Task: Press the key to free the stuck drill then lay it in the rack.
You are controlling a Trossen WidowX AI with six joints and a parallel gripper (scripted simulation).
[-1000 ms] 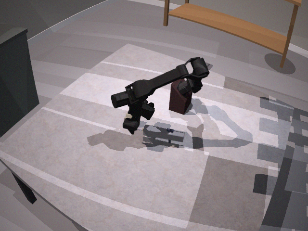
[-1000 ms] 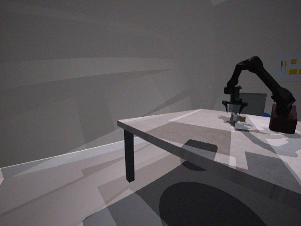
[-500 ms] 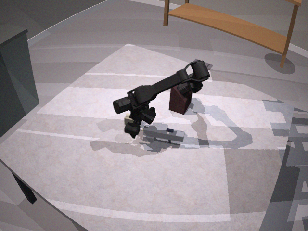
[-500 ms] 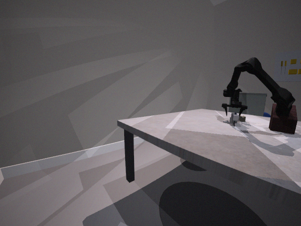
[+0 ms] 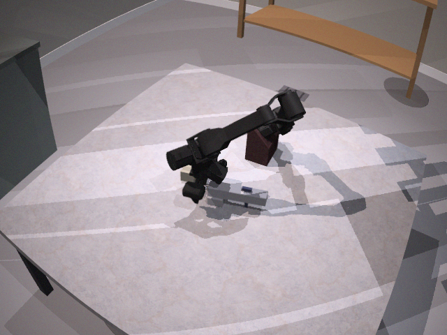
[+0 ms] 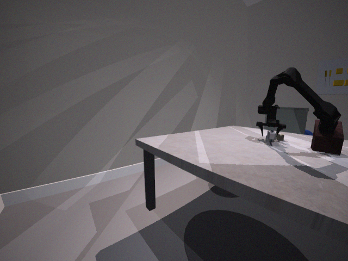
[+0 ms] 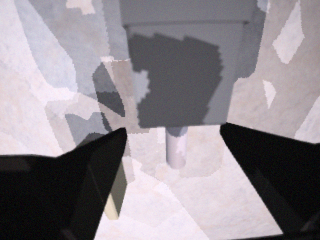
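My gripper tip is 50 mm to the right of the drill, 30 mm below it and 10 mm past it. From my gripper tip the other things lie so: grey housing 110 mm to the left, 30 mm above, 20 mm behind; key 140 mm to the left, 40 mm above, 20 mm behind; rack 70 mm behind, 60 mm to the right.
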